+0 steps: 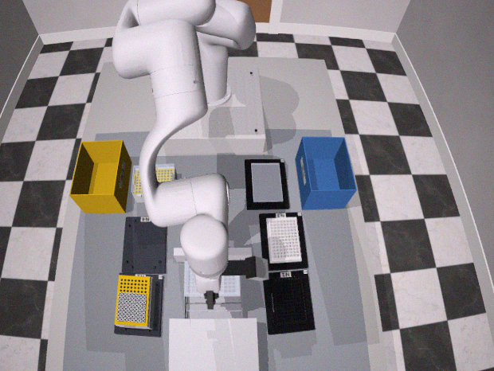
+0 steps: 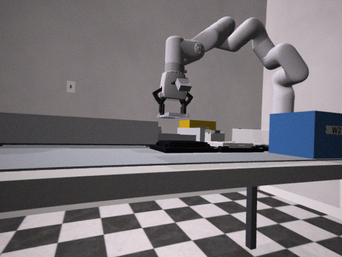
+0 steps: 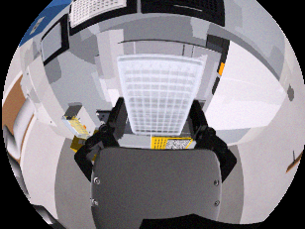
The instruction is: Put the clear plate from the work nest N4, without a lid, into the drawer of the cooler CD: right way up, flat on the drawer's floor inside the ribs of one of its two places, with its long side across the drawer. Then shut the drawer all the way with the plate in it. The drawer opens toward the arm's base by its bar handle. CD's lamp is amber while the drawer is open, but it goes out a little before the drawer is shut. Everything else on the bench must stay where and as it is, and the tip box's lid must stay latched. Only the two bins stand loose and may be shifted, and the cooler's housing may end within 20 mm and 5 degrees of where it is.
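Now: the cooler drawer 10 cm below my hand and 3 cm ahead of it. The rest, counted from my hand: clear plate: 1 cm below; then yellow tube rack: 19 cm to the right, 7 cm below, 7 cm ahead; then white cooler CD: 16 cm ahead, 9 cm below, 2 cm to the left.
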